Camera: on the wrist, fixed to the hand. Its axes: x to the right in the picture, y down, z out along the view.
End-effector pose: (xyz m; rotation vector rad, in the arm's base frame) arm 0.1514 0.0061 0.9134 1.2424 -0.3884 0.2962
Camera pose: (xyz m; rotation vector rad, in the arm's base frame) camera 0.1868 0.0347 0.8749 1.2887 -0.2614 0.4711
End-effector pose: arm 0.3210 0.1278 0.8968 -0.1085 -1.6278 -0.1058
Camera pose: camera 0.3565 0.0832 0.9142 -0.0696 -1.4523 0.0044
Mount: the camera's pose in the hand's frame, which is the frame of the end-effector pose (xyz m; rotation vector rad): 0.0150 -0.0394 -0.0422 0.0946 0.1741 0.0553
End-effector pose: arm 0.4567 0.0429 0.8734 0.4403 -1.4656 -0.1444
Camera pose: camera 0.5064 0.0100 0.8708 0.4767 -1.3154 0.0076
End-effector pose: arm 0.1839 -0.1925 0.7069 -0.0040 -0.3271 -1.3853
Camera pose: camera 0.1576 -0.2227 0.6626 0.1835 -0.2448 -1.3043
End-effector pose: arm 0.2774 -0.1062 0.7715 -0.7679 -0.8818 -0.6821
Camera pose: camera 0.2710 -0.1651 0.7786 -0.6360 -0.7265 -0.6435
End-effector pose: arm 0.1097 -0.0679 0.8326 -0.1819 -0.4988 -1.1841
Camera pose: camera 0.0895 -0.1119 0.7977 -0.0109 -0.3933 -1.1085
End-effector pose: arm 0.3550 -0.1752 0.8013 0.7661 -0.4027 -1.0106
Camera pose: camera 0.3650 -0.1842 0.7432 0.9160 -0.3211 -0.8702
